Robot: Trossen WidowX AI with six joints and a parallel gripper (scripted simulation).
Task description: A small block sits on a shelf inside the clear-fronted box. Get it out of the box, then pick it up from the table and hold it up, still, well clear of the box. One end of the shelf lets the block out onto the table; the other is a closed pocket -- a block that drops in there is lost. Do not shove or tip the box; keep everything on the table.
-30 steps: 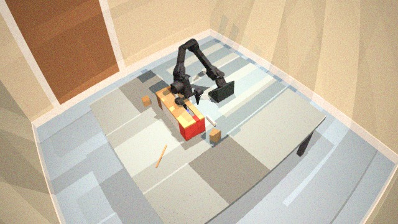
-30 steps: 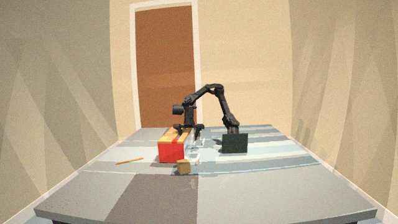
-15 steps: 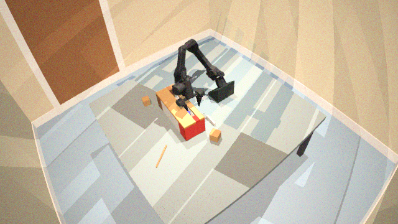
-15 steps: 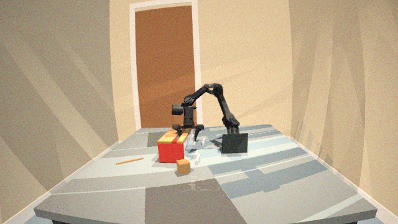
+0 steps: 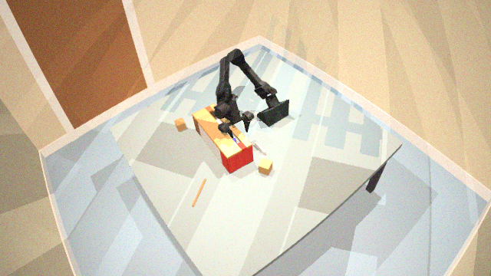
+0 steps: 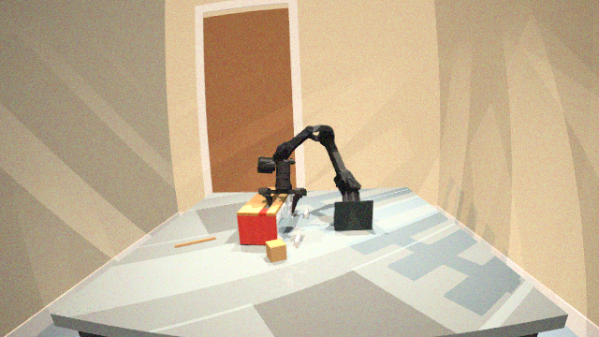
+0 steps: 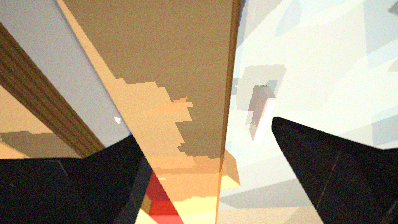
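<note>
Right now the block is 6 cm ahead of my gripper tip and 1 cm to the left of it. The rest, counted from my gripper tip: thin wooden stick (35 cm ahead, 8 cm below, 6 cm to the left); then long box (8 cm to the right, 2 cm below, 2 cm ahead).
</note>
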